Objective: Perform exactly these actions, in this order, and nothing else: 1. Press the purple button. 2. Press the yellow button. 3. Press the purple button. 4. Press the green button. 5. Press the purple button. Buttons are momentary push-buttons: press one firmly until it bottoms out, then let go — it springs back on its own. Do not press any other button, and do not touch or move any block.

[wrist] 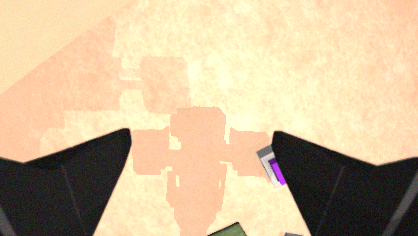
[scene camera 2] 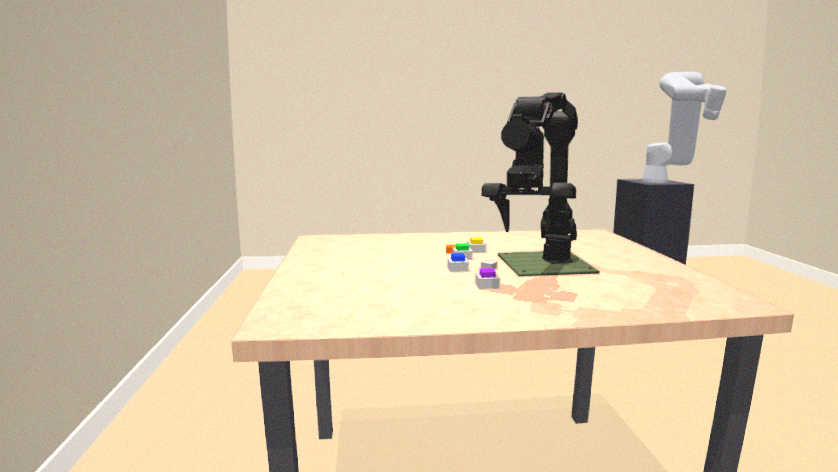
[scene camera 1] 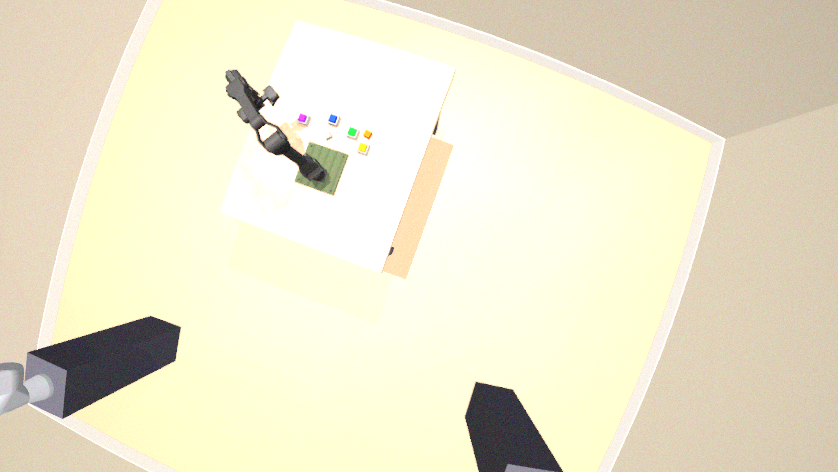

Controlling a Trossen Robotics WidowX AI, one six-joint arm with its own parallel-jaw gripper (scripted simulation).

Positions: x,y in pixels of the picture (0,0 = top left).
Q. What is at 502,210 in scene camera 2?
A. The gripper.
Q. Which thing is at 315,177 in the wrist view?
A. The gripper.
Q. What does the gripper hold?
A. Nothing.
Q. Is the gripper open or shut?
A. Open.
